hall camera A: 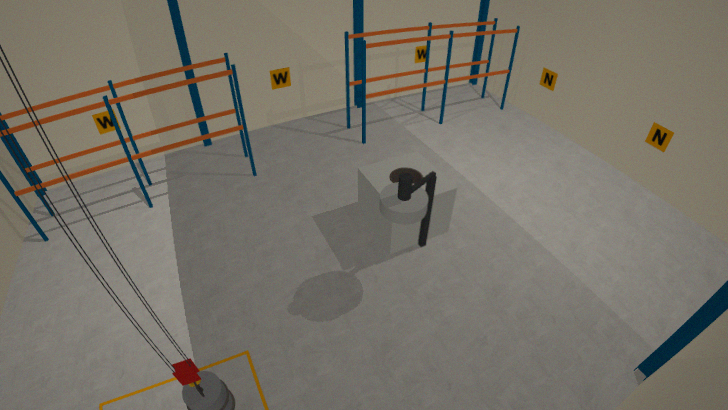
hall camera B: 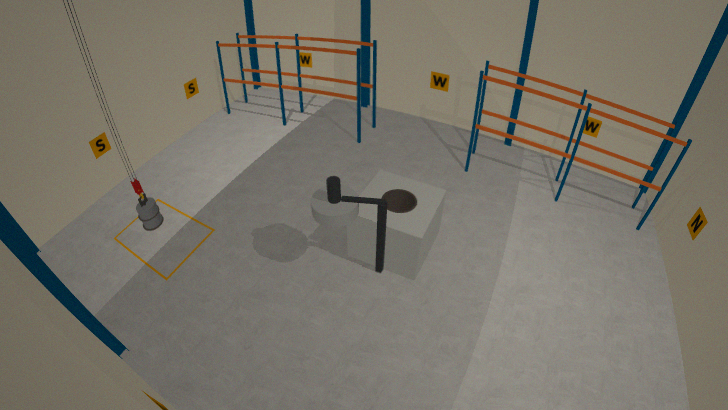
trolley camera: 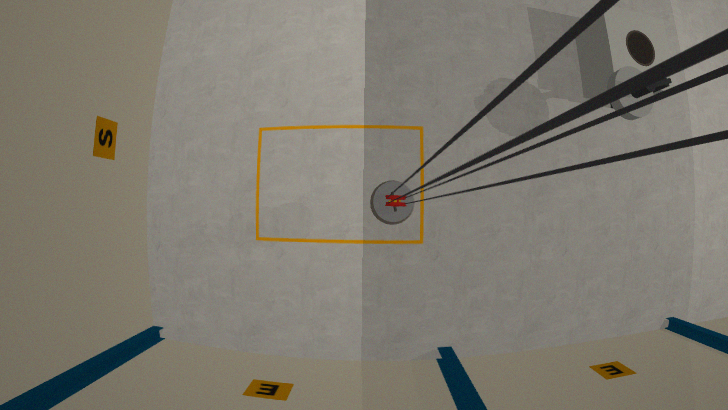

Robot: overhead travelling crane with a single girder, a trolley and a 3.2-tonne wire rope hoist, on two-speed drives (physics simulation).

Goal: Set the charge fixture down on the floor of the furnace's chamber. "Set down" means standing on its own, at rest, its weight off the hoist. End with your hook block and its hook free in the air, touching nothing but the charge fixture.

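Note:
The charge fixture (hall camera A: 207,393) (hall camera B: 150,214) (trolley camera: 381,209), a grey waisted drum, hangs upright from my hook (hall camera A: 195,384) (hall camera B: 142,196), under the red hook block (hall camera A: 186,371) (hall camera B: 136,186) (trolley camera: 395,200). It hangs in the air above the yellow floor outline. The furnace (hall camera A: 371,169) (hall camera B: 422,219) (trolley camera: 618,31) is a pale block with a dark round opening (hall camera A: 396,175) (hall camera B: 399,201) (trolley camera: 640,48) in its top. Its chamber floor is hidden. The round lid (hall camera A: 391,207) (hall camera B: 318,209) (trolley camera: 625,73) is swung to the side of the opening.
A black post (hall camera A: 426,213) (hall camera B: 381,239) with an arm stands beside the furnace and bears the lid. The yellow outline (hall camera A: 257,379) (hall camera B: 190,255) (trolley camera: 258,183) marks the floor. Two orange and blue racks (hall camera A: 249,147) (hall camera B: 359,101) stand along the W wall; blue columns line the walls.

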